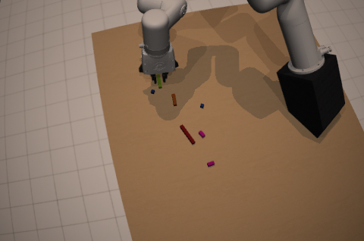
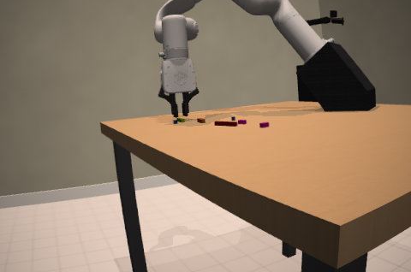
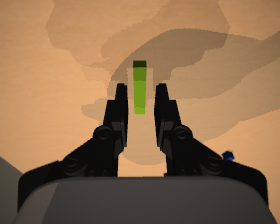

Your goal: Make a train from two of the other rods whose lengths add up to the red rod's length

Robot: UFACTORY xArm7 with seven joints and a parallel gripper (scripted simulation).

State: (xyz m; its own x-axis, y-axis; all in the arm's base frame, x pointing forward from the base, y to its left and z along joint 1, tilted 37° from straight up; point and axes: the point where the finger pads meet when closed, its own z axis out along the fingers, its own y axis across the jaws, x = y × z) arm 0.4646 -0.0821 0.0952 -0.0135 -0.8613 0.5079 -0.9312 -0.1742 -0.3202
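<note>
Now: hand 3 cm above the lime rod. From my hand the other things lie so: orange rod 8 cm to the left, 4 cm behind, 3 cm below; then red rod 21 cm to the left, 5 cm behind, 3 cm below.
</note>
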